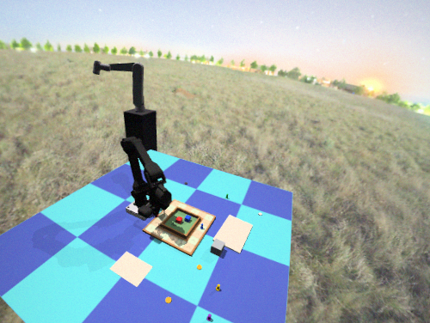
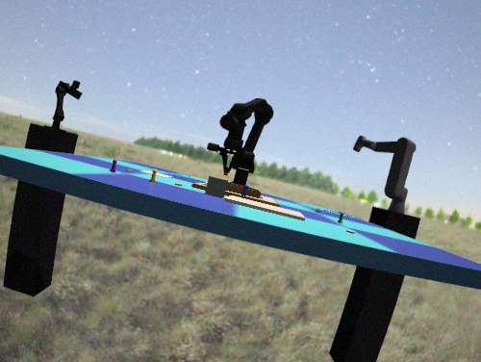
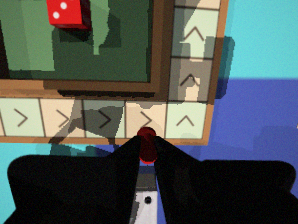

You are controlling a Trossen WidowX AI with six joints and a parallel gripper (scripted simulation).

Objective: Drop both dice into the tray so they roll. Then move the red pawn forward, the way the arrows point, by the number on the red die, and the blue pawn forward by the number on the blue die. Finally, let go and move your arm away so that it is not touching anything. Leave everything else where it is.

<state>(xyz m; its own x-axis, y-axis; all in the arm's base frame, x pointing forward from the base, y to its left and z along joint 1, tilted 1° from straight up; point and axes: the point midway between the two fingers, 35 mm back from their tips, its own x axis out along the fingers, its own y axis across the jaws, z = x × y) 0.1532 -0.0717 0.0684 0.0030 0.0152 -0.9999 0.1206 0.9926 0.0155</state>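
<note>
My gripper tip is now 23 cm short of the blue pawn, 7 cm to the right of it and 4 cm above it. Also, from my gripper tip: red pawn: 1 cm above; then green tray: 12 cm ahead, 6 cm to the left, 6 cm below; then grey block: 35 cm ahead, 2 cm to the right, 4 cm below.
</note>
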